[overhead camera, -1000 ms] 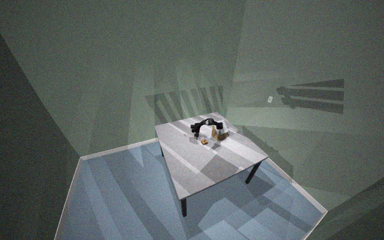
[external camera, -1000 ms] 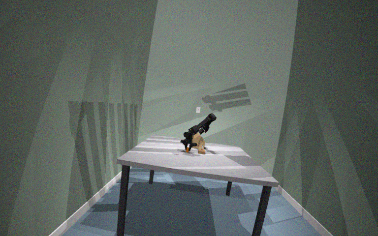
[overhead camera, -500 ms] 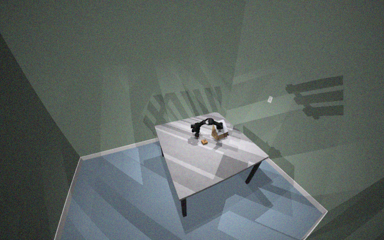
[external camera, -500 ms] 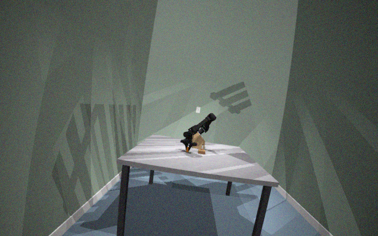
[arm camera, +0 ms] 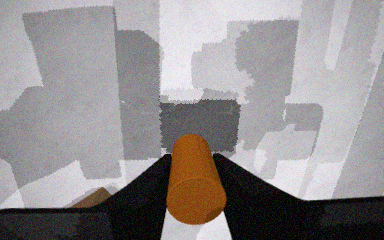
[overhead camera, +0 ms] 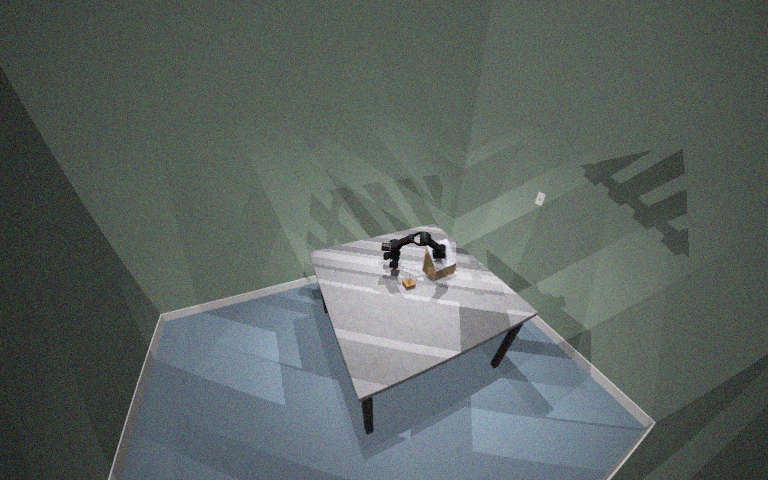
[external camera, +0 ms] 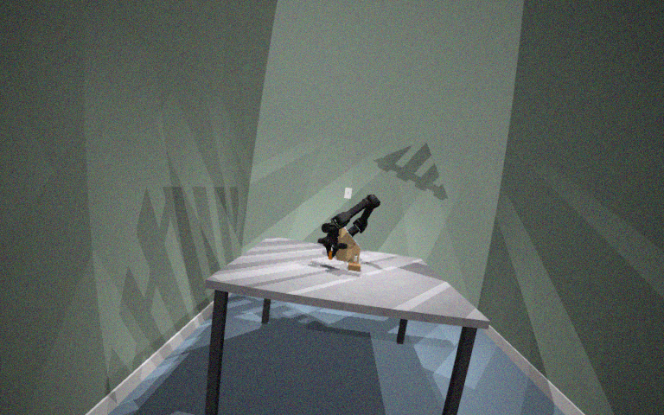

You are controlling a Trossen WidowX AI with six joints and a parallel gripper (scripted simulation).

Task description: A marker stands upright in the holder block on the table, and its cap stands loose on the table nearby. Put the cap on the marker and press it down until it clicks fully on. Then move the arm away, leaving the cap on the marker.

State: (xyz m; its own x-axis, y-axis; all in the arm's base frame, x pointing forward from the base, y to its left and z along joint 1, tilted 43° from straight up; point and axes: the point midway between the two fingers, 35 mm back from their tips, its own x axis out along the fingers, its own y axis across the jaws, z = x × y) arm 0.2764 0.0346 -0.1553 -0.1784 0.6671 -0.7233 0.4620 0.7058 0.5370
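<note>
The holder block is 15 cm to the left of my gripper tip, 6 cm behind it and 5 cm below it. From my gripper tip the other things lie so: orange cap 1 cm above.
</note>
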